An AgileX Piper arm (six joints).
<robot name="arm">
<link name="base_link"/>
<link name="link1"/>
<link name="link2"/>
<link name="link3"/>
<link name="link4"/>
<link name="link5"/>
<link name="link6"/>
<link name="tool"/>
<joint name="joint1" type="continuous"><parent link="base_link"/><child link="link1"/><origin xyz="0 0 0.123"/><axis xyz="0 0 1"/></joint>
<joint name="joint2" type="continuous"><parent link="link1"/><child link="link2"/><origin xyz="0 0 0"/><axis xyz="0 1 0"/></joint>
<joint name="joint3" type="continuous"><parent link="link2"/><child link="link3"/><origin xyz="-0.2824 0 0.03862"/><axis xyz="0 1 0"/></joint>
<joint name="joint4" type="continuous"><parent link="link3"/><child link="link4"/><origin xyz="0.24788 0 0.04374"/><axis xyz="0.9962 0 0.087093"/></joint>
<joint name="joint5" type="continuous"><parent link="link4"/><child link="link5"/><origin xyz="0 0 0"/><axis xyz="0 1 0"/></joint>
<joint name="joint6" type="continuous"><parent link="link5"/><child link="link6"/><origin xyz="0.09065 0 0.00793"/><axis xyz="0.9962 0 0.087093"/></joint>
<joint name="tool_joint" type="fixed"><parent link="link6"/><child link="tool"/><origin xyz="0 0 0" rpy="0 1.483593 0"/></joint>
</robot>
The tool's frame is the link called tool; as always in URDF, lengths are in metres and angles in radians. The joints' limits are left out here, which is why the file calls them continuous.
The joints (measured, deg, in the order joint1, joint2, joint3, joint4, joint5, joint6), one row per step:
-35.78 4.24 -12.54 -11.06 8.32 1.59
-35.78 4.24 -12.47 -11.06 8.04 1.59
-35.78 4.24 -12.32 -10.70 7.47 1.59
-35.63 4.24 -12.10 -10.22 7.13 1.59
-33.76 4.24 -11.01 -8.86 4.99 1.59
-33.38 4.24 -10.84 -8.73 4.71 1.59
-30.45 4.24 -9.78 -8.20 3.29 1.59
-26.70 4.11 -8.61 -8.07 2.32 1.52
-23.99 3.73 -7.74 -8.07 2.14 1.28
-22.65 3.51 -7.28 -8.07 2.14 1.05
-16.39 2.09 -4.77 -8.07 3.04 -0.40
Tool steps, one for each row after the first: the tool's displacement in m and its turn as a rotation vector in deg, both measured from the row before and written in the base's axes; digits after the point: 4 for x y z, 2 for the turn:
0.0001 0.0000 0.0000 -0.13 -0.16 0.05
0.0003 0.0001 0.0000 0.02 -0.52 0.19
0.0004 0.0001 -0.0008 0.30 -0.36 0.32
0.0025 0.0013 -0.0030 0.45 -1.55 2.51
0.0004 0.0002 -0.0005 0.04 -0.15 0.45
0.0027 0.0020 -0.0039 0.23 -0.55 3.24
0.0028 0.0028 -0.0052 0.07 0.05 3.90
0.0013 0.0023 -0.0044 -0.08 0.39 2.71
0.0006 0.0012 -0.0025 -0.11 0.31 1.31
0.0021 0.0055 -0.0147 -0.68 2.35 5.99

